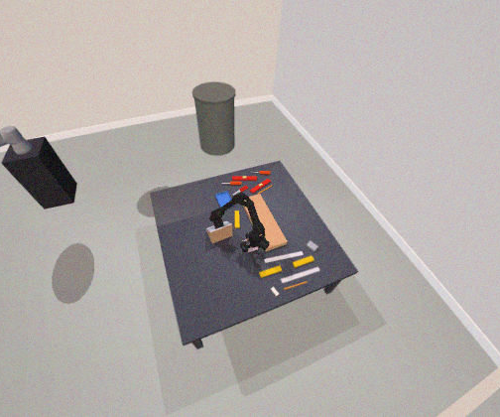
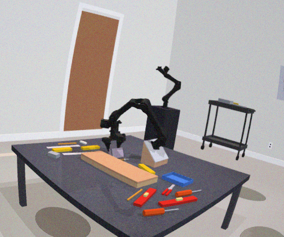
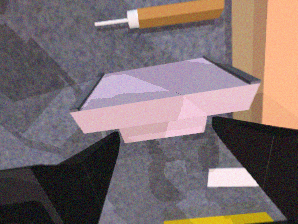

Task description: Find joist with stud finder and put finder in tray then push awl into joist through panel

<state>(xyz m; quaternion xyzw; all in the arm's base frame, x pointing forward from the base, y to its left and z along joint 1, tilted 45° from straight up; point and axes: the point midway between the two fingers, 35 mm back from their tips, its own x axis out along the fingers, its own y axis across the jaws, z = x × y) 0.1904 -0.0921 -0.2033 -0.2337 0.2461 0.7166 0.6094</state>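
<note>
Right now the stud finder is 20 mm below my gripper tip, 10 mm to the left of it and 10 mm ahead of it. Also, from my gripper tip: grey block: 450 mm ahead, 100 mm to the right, 30 mm below; blue tray: 540 mm to the left, 80 mm behind, 30 mm below; awl: 110 mm to the left, 30 mm below, 10 mm behind.
</note>
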